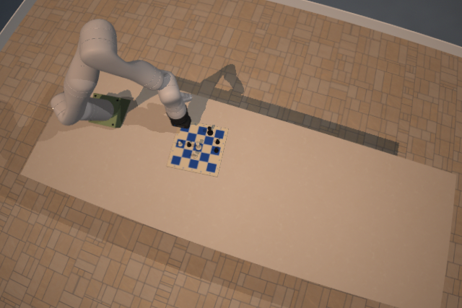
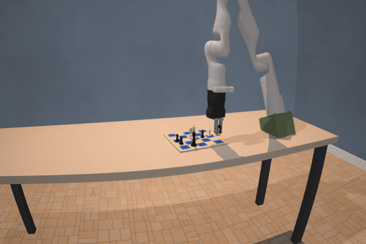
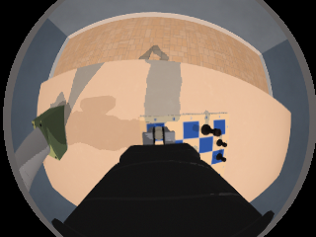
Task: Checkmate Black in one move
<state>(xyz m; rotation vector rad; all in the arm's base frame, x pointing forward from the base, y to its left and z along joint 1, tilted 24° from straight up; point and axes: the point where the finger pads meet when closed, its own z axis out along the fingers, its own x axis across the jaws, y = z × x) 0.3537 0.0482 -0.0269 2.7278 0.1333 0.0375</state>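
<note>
My gripper is now 8 cm short of the blue-and-cream chessboard, 7 cm to the left of it and 6 cm above it.
</note>
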